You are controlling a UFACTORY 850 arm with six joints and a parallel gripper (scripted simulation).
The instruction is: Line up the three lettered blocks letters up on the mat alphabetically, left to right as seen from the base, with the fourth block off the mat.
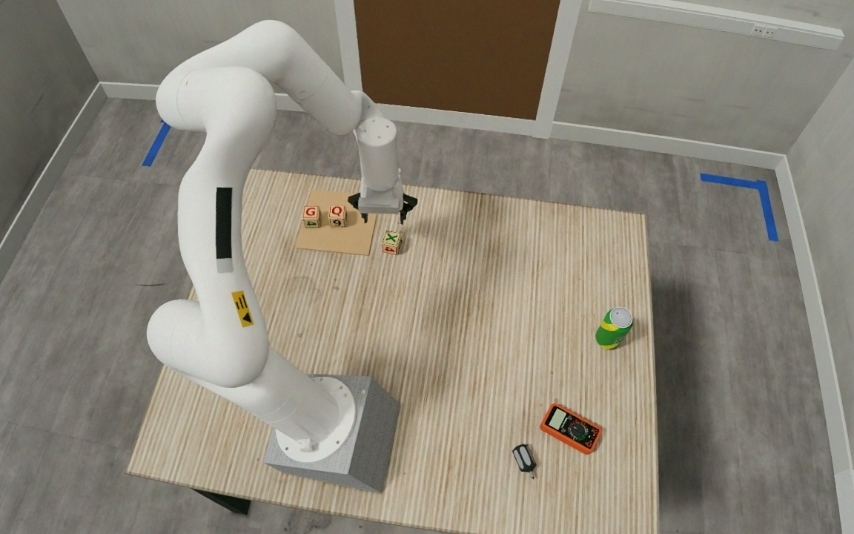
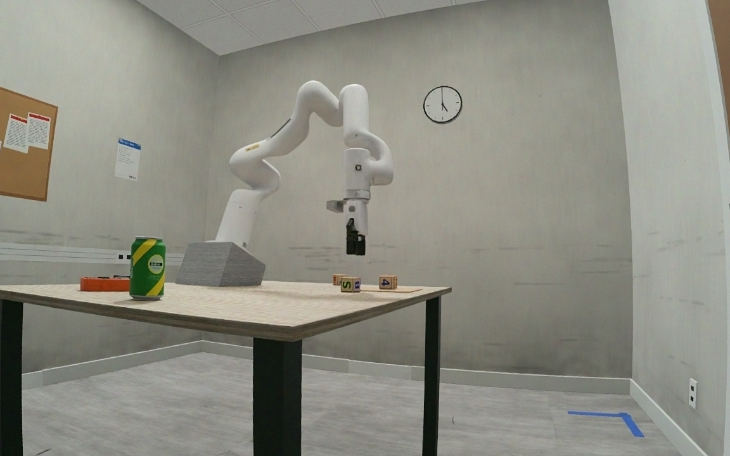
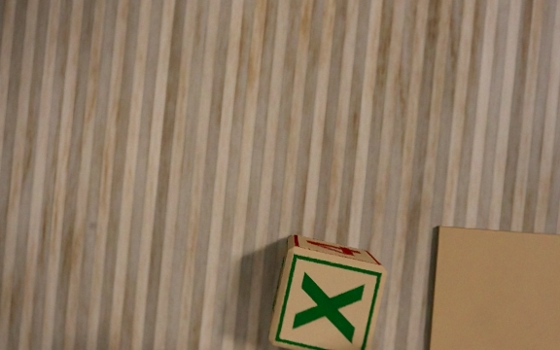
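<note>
Now: the X block 1 cm behind my hand, 2 cm to the right of it and 10 cm below it. Round my hand: G block: 7 cm ahead, 20 cm to the left, 10 cm below; then tan mat: 7 cm ahead, 13 cm to the left, 12 cm below; then Q block: 7 cm ahead, 13 cm to the left, 10 cm below.
</note>
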